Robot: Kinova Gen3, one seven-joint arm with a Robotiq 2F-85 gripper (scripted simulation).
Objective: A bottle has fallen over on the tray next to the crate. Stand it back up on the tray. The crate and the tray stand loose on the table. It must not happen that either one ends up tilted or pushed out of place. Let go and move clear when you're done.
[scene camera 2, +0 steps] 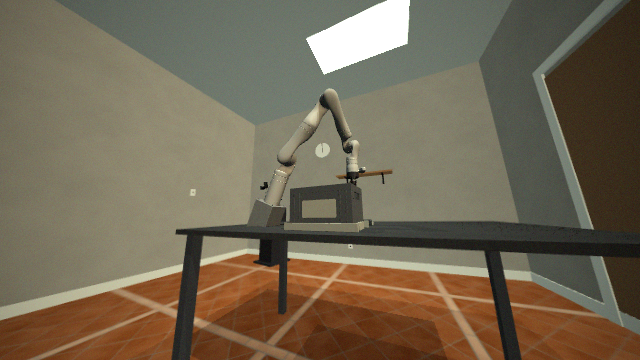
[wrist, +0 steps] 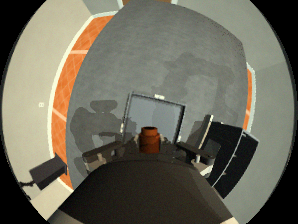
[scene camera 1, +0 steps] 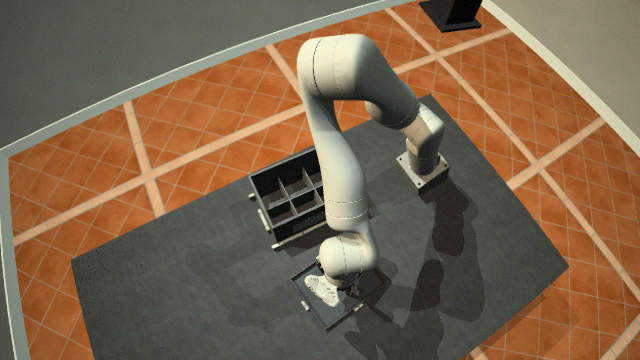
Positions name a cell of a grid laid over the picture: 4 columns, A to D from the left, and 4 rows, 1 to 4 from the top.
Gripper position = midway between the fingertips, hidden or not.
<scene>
In view: the gripper (wrist: C3), a dark crate (scene camera 1: B3) and a dark tray (scene camera 1: C4).
The dark crate is seen too in scene camera 2 (scene camera 2: C3) and in the wrist view (wrist: C3). The dark tray shows as well in the wrist view (wrist: C3).
</scene>
